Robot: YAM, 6 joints.
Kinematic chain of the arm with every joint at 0, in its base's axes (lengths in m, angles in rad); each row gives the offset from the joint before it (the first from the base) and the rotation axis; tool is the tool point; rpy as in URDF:
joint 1: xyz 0 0 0.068 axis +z
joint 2: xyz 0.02 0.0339 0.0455 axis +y
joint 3: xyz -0.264 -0.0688 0 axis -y
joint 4: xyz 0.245 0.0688 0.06 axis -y
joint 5: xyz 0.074 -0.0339 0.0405 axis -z
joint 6: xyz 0.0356 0 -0.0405 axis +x
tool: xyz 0 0 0 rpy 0 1.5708 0
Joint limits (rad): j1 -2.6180..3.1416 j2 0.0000..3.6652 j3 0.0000..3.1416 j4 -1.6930..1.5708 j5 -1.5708..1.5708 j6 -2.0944..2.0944
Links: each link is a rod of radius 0.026 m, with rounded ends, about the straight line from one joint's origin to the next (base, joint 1, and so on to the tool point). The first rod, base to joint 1, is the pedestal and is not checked.
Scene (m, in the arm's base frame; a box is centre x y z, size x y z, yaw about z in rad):
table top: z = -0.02
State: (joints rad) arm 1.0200 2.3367 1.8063 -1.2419 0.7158 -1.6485
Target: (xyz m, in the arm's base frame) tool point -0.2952 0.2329 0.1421
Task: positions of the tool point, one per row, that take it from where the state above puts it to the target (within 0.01 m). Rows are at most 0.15 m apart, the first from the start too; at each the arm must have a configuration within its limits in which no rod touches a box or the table.
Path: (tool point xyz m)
1: 0.1448 0.3913 0.1342
2: 0.0421 0.4070 0.1357
3: -0.0593 0.3966 0.1372
4: -0.1529 0.3618 0.1388
5: -0.2331 0.3057 0.1404
6: -0.2952 0.2329 0.1421

